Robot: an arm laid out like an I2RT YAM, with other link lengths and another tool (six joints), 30 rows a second.
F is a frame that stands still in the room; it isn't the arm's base.
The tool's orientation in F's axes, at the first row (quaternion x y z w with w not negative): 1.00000 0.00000 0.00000 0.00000
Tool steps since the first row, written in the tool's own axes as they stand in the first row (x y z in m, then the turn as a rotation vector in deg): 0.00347 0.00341 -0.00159 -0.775 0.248 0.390; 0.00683 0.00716 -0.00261 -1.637 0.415 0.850; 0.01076 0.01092 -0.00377 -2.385 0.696 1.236; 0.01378 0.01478 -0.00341 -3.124 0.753 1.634; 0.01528 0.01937 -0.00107 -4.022 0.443 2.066; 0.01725 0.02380 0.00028 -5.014 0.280 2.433; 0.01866 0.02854 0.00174 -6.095 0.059 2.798; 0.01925 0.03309 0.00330 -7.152 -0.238 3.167; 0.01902 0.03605 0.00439 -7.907 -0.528 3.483; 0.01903 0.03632 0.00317 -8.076 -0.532 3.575; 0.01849 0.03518 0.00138 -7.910 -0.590 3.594; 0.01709 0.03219 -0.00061 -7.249 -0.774 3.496
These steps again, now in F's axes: 0.00347 -0.00341 0.00159 -0.775 -0.248 -0.390; 0.00683 -0.00716 0.00261 -1.637 -0.415 -0.850; 0.01076 -0.01092 0.00377 -2.385 -0.696 -1.236; 0.01378 -0.01478 0.00341 -3.124 -0.753 -1.634; 0.01528 -0.01937 0.00107 -4.022 -0.443 -2.066; 0.01725 -0.02380 -0.00028 -5.014 -0.280 -2.433; 0.01866 -0.02854 -0.00174 -6.095 -0.059 -2.798; 0.01925 -0.03309 -0.00330 -7.152 0.238 -3.167; 0.01902 -0.03605 -0.00439 -7.907 0.528 -3.483; 0.01903 -0.03632 -0.00317 -8.076 0.532 -3.575; 0.01849 -0.03518 -0.00138 -7.910 0.590 -3.594; 0.01709 -0.03219 0.00061 -7.249 0.774 -3.496
